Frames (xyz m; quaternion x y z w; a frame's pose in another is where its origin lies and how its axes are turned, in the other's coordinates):
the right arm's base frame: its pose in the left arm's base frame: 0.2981 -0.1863 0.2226 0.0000 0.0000 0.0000 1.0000
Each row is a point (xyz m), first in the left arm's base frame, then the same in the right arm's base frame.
Working: the left arm's base frame: its pose in the right arm's base frame: -0.2981 0.1863 -0.2226 0.0000 0.0000 0.0000 1.0000

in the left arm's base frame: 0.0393 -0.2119 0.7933
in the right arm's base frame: -0.2588 -0.0256 0.5707
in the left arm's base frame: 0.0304 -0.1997 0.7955
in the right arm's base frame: -0.2677 -0.0134 0.5729
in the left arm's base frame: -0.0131 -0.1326 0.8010
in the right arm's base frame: -0.3112 0.0537 0.5784
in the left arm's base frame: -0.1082 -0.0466 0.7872
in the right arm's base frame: -0.4063 0.1397 0.5646
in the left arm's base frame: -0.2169 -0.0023 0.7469
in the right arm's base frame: -0.5150 0.1840 0.5243
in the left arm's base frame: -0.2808 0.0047 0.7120
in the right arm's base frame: -0.5789 0.1910 0.4894
